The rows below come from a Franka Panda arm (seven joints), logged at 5 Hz.
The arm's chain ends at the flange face. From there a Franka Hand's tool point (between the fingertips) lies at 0.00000 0.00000 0.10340 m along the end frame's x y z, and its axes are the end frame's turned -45 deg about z.
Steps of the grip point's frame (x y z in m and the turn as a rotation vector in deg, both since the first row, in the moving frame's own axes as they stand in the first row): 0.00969 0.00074 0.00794 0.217 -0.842 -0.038; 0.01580 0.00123 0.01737 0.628 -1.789 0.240; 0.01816 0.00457 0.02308 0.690 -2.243 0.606; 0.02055 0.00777 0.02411 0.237 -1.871 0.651
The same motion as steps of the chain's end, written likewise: 0.00873 -0.00713 0.00795 -0.442 -0.749 -0.038; 0.01513 -0.01178 0.01743 -0.821 -1.709 0.240; 0.01982 -0.01157 0.02317 -1.098 -2.074 0.606; 0.02273 -0.01111 0.02417 -1.155 -1.491 0.651
